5 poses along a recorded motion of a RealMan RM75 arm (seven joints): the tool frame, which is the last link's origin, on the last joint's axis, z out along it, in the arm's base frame.
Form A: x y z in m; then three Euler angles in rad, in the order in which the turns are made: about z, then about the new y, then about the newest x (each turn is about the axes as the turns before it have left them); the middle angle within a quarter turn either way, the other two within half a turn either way.
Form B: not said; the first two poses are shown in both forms.
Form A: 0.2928 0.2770 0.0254 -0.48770 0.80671 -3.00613
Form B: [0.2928 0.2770 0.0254], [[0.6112 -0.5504 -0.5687], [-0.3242 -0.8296 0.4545], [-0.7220 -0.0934 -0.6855]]
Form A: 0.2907 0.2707 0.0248 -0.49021 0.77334 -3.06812
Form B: [0.2907 0.2707 0.0248], [[0.6313 -0.5148 -0.5800], [-0.3369 -0.8557 0.3927], [-0.6985 -0.0525 -0.7137]]
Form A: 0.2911 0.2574 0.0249 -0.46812 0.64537 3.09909
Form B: [0.2911 0.2574 0.0249], [[0.7129 -0.4280 -0.5555], [-0.3605 -0.9031 0.2332], [-0.6015 0.0339 -0.7982]]
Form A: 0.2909 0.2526 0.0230 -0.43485 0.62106 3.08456
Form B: [0.2909 0.2526 0.0230], [[0.7376 -0.3905 -0.5509], [-0.3426 -0.9194 0.1930], [-0.5819 0.0464 -0.8119]]
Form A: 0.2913 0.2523 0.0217 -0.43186 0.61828 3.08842
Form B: [0.2913 0.2523 0.0217], [[0.7401 -0.3900 -0.5479], [-0.3411 -0.9198 0.1940], [-0.5796 0.0433 -0.8137]]
